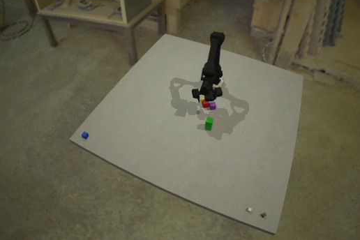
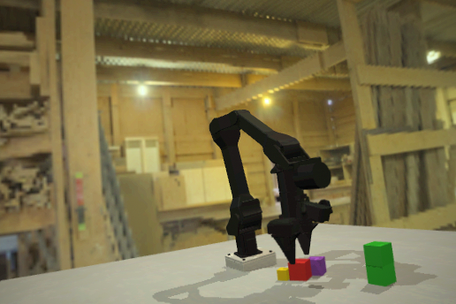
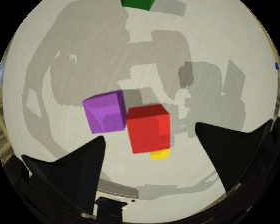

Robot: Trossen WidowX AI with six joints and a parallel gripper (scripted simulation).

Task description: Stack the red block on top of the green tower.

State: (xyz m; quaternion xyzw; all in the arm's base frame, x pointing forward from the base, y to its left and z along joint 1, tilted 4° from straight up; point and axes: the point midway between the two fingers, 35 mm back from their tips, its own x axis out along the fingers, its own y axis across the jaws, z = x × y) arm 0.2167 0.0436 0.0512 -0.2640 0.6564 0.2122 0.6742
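The red block is 20 mm below my gripper tip. Also, from my gripper tip: purple block: 50 mm to the left, 30 mm below, 10 mm behind; then white block: 540 mm to the left, 490 mm ahead, 30 mm below; then yellow block: 30 mm to the right, 30 mm below, 20 mm behind.
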